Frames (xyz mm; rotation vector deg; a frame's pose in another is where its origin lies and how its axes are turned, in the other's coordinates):
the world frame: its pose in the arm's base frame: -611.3 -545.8 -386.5 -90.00 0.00 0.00
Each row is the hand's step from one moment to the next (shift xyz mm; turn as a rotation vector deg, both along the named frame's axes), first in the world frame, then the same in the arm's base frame.
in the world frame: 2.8 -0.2 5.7 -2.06 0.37 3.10
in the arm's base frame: 2.8 5.7 0.2 -2.06 3.10 -0.37
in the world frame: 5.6 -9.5 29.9 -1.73 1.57 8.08
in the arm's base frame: 5.6 29.9 9.5 -1.73 8.08 -1.57
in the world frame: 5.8 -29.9 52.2 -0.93 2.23 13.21
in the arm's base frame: 5.8 52.2 29.9 -0.93 13.21 -2.23
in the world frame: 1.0 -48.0 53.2 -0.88 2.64 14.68
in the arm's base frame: 1.0 53.2 48.0 -0.88 14.68 -2.64
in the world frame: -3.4 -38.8 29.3 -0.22 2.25 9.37
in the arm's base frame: -3.4 29.3 38.8 -0.22 9.37 -2.25
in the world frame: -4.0 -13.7 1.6 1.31 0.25 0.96
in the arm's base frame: -4.0 1.6 13.7 1.31 0.96 -0.25
